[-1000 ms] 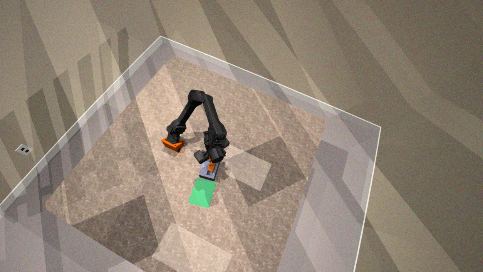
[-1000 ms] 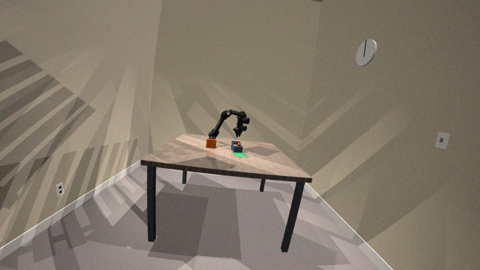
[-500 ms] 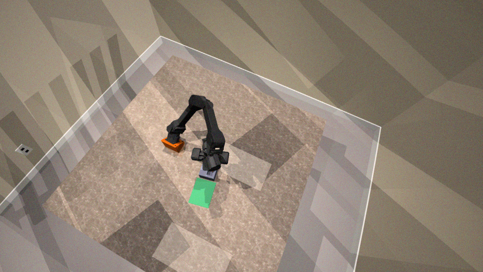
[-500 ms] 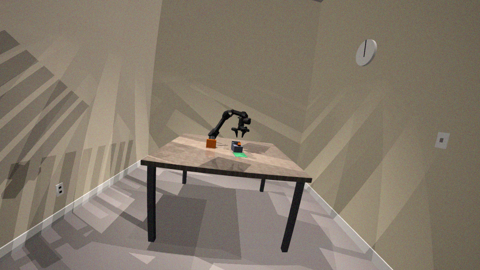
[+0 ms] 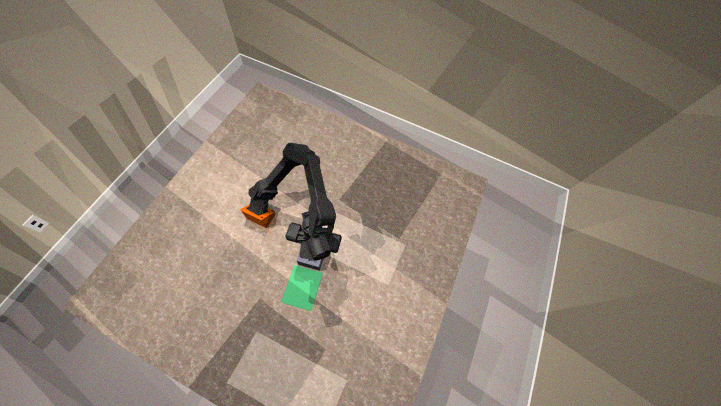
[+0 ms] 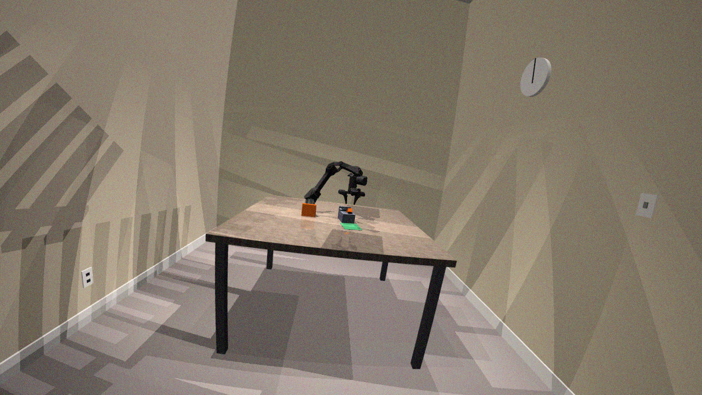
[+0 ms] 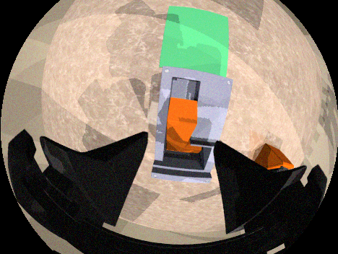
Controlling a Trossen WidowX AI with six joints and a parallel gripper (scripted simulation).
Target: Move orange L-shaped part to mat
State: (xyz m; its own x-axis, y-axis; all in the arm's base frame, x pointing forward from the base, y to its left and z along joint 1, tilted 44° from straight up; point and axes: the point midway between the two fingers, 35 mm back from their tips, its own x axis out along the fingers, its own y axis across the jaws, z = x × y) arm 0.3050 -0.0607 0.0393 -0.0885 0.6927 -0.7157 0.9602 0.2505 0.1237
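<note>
Now: gripper tip 80 mm above the orange L-shaped part, 30 mm to the right of it and 20 mm past it. The rest, counted from my gripper tip: green mat: 140 mm to the right, 140 mm below, 20 mm ahead.
</note>
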